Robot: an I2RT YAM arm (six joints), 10 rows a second.
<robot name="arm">
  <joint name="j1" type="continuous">
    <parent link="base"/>
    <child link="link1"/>
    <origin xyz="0 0 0.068" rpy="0 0 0"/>
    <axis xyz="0 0 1"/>
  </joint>
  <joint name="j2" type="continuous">
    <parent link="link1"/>
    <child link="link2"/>
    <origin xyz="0.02 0.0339 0.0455" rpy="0 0 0"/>
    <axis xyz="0 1 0"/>
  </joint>
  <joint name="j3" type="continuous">
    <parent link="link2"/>
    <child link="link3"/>
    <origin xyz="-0.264 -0.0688 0" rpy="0 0 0"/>
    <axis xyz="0 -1 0"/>
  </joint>
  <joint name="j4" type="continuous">
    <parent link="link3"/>
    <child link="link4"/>
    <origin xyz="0.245 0.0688 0.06" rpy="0 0 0"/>
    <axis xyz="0 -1 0"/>
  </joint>
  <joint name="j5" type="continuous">
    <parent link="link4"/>
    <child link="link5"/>
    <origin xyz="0.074 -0.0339 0.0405" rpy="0 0 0"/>
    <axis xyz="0 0 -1"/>
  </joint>
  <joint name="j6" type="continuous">
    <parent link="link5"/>
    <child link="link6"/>
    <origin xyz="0.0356 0 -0.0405" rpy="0 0 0"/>
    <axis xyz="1 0 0"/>
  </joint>
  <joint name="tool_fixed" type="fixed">
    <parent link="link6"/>
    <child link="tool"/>
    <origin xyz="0 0 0" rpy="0 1.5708 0"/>
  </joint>
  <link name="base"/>
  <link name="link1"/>
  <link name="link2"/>
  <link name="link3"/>
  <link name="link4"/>
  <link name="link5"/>
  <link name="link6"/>
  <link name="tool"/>
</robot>
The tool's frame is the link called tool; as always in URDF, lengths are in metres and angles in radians. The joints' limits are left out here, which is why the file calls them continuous.
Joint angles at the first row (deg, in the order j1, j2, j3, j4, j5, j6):
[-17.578, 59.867, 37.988, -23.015, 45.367, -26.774]
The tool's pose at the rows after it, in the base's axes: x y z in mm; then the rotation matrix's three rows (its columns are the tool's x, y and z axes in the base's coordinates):
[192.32 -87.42 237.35], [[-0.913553 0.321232 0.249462], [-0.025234 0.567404 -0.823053], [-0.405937 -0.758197 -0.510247]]
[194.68 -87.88 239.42], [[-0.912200 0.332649 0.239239], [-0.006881 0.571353 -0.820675], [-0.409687 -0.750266 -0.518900]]
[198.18 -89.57 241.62], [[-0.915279 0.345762 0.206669], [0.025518 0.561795 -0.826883], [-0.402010 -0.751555 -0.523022]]
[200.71 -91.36 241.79], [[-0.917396 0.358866 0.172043], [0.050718 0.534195 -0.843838], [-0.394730 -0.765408 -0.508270]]
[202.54 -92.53 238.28], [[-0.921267 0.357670 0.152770], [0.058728 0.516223 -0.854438], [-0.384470 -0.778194 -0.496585]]
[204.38 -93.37 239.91], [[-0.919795 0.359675 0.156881], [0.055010 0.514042 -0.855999], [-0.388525 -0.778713 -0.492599]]
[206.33 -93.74 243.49], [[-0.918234 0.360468 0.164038], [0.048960 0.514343 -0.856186], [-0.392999 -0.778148 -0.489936]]
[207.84 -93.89 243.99], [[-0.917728 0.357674 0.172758], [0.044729 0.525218 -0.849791], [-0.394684 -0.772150 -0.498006]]
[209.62 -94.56 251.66], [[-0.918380 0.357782 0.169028], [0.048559 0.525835 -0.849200], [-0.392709 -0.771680 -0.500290]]
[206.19 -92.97 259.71], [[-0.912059 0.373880 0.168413], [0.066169 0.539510 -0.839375], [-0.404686 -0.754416 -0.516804]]
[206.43 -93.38 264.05], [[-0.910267 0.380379 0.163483], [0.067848 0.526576 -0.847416], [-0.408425 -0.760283 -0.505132]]
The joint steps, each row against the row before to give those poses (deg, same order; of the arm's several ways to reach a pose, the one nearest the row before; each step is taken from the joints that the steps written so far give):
[-0.002, 1.026, 1.149, -1.600, -0.192, 1.589]
[0.089, 0.908, 1.230, -1.490, 0.127, 1.662]
[0.000, 1.655, 1.786, -2.160, 1.295, 2.120]
[0.000, 1.263, 0.792, -0.547, 2.264, 1.185]
[0.000, 0.919, -0.318, 0.851, 1.405, 0.003]
[-0.066, 0.282, 0.390, 0.483, -0.020, -0.386]
[0.045, 0.173, 0.789, -0.032, -0.148, -0.373]
[0.000, 0.296, 0.356, -0.089, -0.772, -0.018]
[-0.022, 0.330, 2.036, -2.067, 0.034, 0.277]
[0.043, -0.831, 1.713, -3.733, -0.774, 2.112]
[0.001, -0.070, 0.765, -0.352, 0.800, -0.111]

